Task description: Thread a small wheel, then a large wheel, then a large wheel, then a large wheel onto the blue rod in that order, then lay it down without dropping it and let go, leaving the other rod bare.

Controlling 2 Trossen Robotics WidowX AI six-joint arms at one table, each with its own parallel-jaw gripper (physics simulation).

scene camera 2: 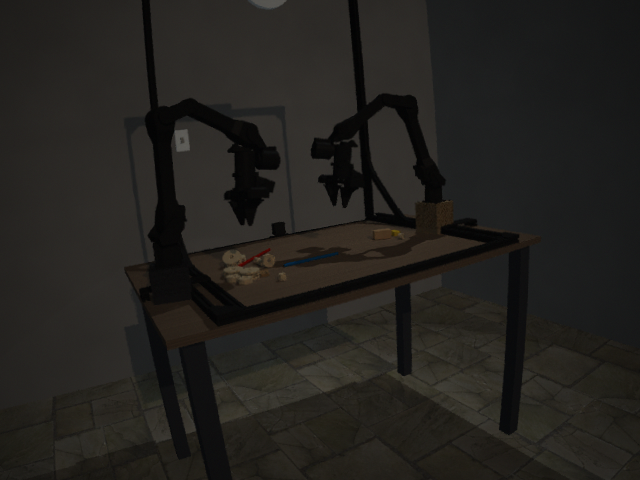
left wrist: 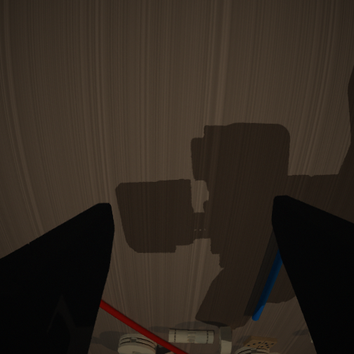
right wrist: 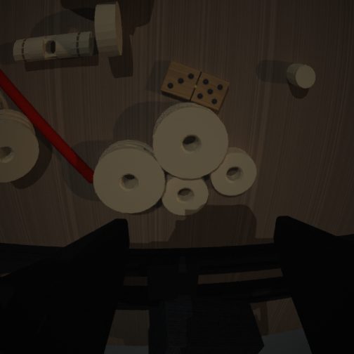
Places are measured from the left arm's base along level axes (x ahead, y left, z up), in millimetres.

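Pixels of known places: left gripper, fingertip midpoint: (scene camera 2: 339, 206); right gripper, fingertip midpoint: (scene camera 2: 246, 225); left arm's base, link origin: (scene camera 2: 433, 201); right arm's base, link origin: (scene camera 2: 168, 264).
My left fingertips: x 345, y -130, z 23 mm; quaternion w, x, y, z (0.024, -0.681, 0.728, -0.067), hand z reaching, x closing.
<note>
For each thing: its middle in the pictures, then the offset to it from my left fingertips.
- blue rod, body centre: (scene camera 2: 311, 259) 187 mm ahead, 73 mm left, 128 mm down
- red rod, body centre: (scene camera 2: 250, 260) 309 mm ahead, 88 mm right, 128 mm down
- short peg, body centre: (scene camera 2: 282, 276) 356 mm ahead, 164 mm left, 124 mm down
- tan block, body centre: (scene camera 2: 382, 234) 151 mm back, 44 mm left, 117 mm down
- yellow piece, body centre: (scene camera 2: 394, 232) 213 mm back, 46 mm left, 125 mm down
The blue rod (scene camera 2: 310, 259) (left wrist: 268, 287) lies bare on the table. The red rod (scene camera 2: 254, 257) (left wrist: 140, 327) (right wrist: 47, 132) lies bare among the wheels. In the right wrist view, two large wheels (right wrist: 212, 132) (right wrist: 109, 187) lie flat beside each other; another large wheel (right wrist: 25, 145) is at the left edge. Two small wheels (right wrist: 246, 172) (right wrist: 198, 202) lie below them. My right gripper (scene camera 2: 246, 223) (right wrist: 202, 230) is open and empty, above the wheel cluster. My left gripper (scene camera 2: 339, 205) (left wrist: 193, 212) is open and empty, high above the table, with the blue rod's end near one finger in its wrist view.
A domino (right wrist: 195, 85), a slotted cylinder (right wrist: 67, 45) (left wrist: 191, 336), a disc on edge (right wrist: 106, 30) and a short peg (right wrist: 301, 76) (scene camera 2: 281, 276) lie near the wheels. A tan block (scene camera 2: 381, 234) and a yellow piece (scene camera 2: 395, 233) lie farther right on the table.
</note>
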